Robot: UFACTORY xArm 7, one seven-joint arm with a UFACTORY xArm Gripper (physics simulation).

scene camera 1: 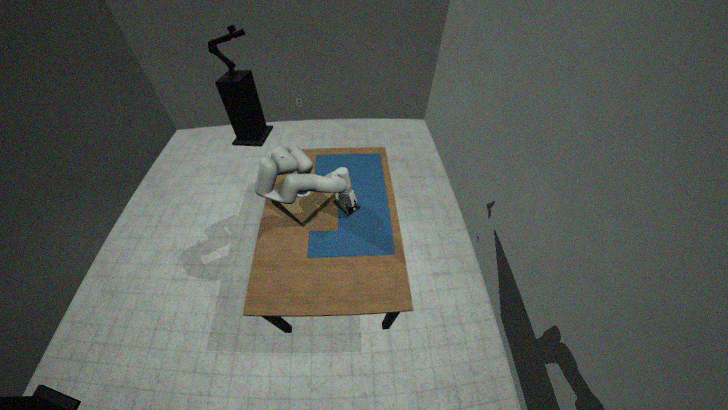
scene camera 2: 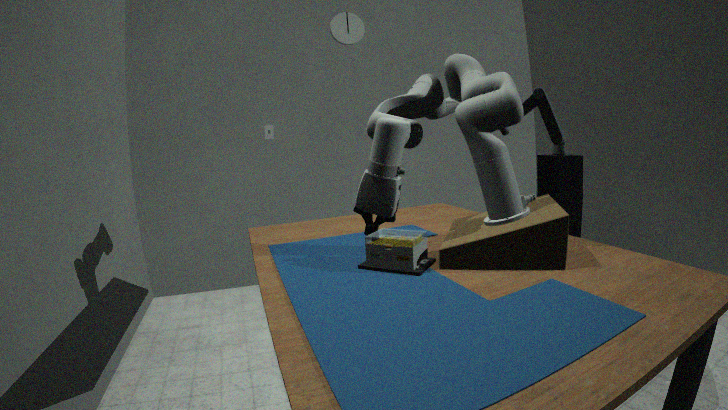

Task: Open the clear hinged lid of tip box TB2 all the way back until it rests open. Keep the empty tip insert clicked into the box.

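Places are measured from the arm's base along level axes (x left, y back, z up), in millimetres.
Pixels of known places: gripper, between the fingertips: (scene camera 1: 351,212) (scene camera 2: 369,238); arm's base, origin of its link: (scene camera 2: 507,217).
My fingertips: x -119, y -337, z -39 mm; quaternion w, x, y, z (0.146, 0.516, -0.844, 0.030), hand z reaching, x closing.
For each thing: its top centre in the pictures, then the offset to it from my fingertips. "spot": a spot on its surface instead. Level surfaces: height alone.
- tip box TB2, centre of its top: (scene camera 2: 396,233) (scene camera 1: 346,197) dx +96, dy +45, dz +28 mm
- dark base plate, a spot on its surface: (scene camera 2: 383,269) spot: dx +128, dy +3, dz -43 mm
- yellow tip insert, centre of its top: (scene camera 2: 396,234) dx +96, dy +45, dz +26 mm
- blue mat, height of its surface: dz -49 mm
- wooden table, height of its surface: dz -52 mm
The tip box TB2 (scene camera 2: 389,257) is a pale box on a dark base plate (scene camera 2: 383,269) on the blue mat. Its clear lid (scene camera 2: 402,233) looks closed over the yellow tip insert (scene camera 2: 396,242), which sits level in the box. My gripper (scene camera 2: 370,232) (scene camera 1: 352,208) points down and is shut with nothing between the fingers. In the scene camera 2 view its fingertips are at the top left rear edge of the lid; whether they touch it I cannot tell. In the scene camera 1 view the gripper hides most of the box.
The blue mat (scene camera 1: 356,241) (scene camera 2: 366,325) lies on the wooden table (scene camera 1: 326,285) (scene camera 2: 606,269). The arm stands on a wedge-shaped wooden base (scene camera 1: 304,211) (scene camera 2: 501,252), just right of the box in the scene camera 2 view. A black pedestal (scene camera 1: 241,106) (scene camera 2: 560,188) with a dark arm stands behind the table.
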